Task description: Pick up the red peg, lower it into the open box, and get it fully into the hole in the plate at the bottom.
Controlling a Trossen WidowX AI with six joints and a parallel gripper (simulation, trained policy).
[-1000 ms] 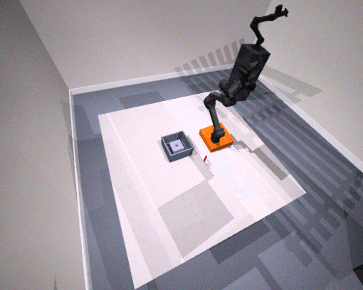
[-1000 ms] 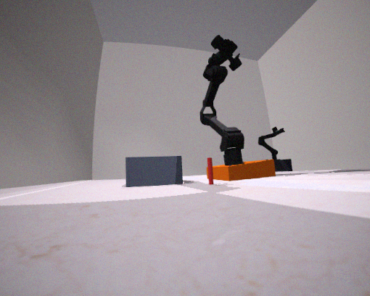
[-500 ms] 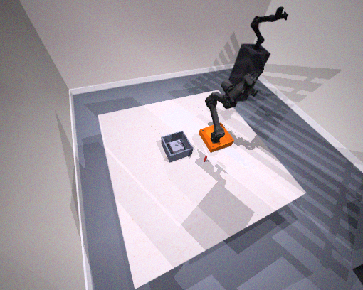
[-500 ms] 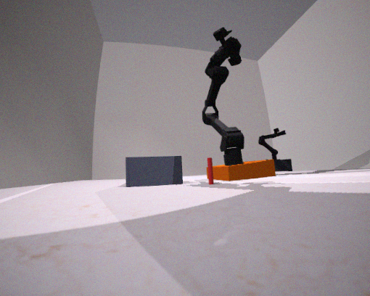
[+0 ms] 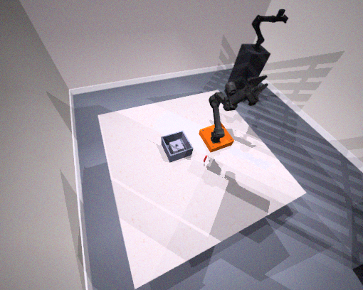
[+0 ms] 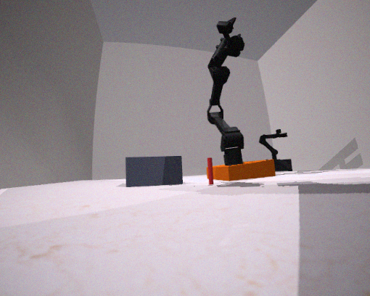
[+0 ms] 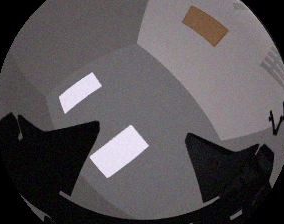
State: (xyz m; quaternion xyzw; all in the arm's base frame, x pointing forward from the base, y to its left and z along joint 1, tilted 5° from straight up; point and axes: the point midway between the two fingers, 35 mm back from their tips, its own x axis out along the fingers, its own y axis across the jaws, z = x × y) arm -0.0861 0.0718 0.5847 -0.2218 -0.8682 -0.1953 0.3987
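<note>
My gripper tip is 630 mm above the red peg, 200 mm short of it and 50 mm to the right of it. Round my gripper tip: grey box 650 mm below, 390 mm ahead, 110 mm to the right; then light plate 630 mm below, 390 mm ahead, 110 mm to the right.
</note>
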